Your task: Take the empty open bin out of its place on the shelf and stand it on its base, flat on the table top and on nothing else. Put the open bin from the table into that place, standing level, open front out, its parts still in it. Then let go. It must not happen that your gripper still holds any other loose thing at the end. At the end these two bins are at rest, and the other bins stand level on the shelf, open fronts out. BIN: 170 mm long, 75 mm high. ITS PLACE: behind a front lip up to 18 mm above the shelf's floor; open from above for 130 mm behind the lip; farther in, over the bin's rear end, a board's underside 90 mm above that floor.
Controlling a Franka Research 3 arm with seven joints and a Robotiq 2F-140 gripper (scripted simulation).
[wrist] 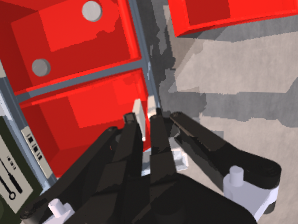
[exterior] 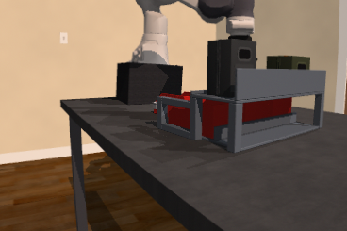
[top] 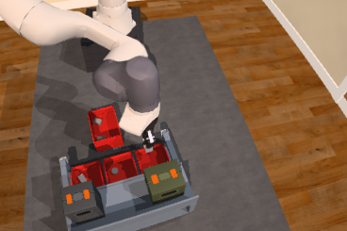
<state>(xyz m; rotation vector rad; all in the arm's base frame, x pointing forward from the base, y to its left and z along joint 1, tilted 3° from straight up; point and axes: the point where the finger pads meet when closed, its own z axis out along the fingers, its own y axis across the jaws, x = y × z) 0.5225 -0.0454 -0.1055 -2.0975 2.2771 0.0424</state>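
My gripper is now 110 mm to the left of the shelf lip, 50 mm above it and 20 mm past it. From my hand the other things lie so: grey box 240 mm to the right, 150 mm ahead, 100 mm above; then olive box 180 mm ahead, 90 mm above, 10 mm to the right.
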